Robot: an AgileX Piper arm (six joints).
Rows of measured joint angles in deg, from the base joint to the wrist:
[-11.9 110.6 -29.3 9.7 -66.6 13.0]
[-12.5 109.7 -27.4 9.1 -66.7 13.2]
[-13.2 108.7 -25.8 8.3 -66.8 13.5]
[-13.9 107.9 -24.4 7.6 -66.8 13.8]
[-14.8 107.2 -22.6 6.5 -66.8 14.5]
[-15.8 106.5 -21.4 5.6 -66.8 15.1]
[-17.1 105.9 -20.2 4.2 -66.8 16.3]
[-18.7 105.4 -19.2 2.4 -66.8 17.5]
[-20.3 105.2 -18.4 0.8 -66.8 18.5]
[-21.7 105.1 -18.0 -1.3 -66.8 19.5]
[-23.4 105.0 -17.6 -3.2 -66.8 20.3]
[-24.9 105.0 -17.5 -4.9 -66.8 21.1]
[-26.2 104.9 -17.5 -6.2 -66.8 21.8]
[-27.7 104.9 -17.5 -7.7 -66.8 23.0]
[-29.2 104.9 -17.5 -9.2 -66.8 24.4]
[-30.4 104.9 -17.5 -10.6 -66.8 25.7]
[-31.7 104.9 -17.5 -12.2 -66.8 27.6]
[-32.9 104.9 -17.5 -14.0 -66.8 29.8]
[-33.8 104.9 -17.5 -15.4 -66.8 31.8]
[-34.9 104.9 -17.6 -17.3 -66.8 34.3]
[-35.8 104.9 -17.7 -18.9 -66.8 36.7]
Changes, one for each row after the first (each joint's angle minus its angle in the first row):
[-0.6 -0.9 1.9 -0.6 -0.1 0.2]
[-1.3 -1.9 3.5 -1.4 -0.2 0.5]
[-2.0 -2.7 4.9 -2.1 -0.2 0.8]
[-2.9 -3.4 6.7 -3.2 -0.2 1.5]
[-3.9 -4.1 7.9 -4.1 -0.2 2.1]
[-5.2 -4.7 9.1 -5.5 -0.2 3.3]
[-6.8 -5.2 10.1 -7.3 -0.2 4.5]
[-8.4 -5.4 10.9 -8.9 -0.2 5.5]
[-9.8 -5.5 11.3 -11.0 -0.2 6.5]
[-11.5 -5.6 11.7 -12.9 -0.2 7.3]
[-13.0 -5.6 11.8 -14.6 -0.2 8.1]
[-14.3 -5.7 11.8 -15.9 -0.2 8.8]
[-15.8 -5.7 11.8 -17.4 -0.2 10.0]
[-17.3 -5.7 11.8 -18.9 -0.2 11.4]
[-18.5 -5.7 11.8 -20.3 -0.2 12.7]
[-19.8 -5.7 11.8 -21.9 -0.2 14.6]
[-21.0 -5.7 11.8 -23.7 -0.2 16.8]
[-21.9 -5.7 11.8 -25.1 -0.2 18.8]
[-23.0 -5.7 11.7 -27.0 -0.2 21.3]
[-23.9 -5.7 11.6 -28.6 -0.2 23.7]

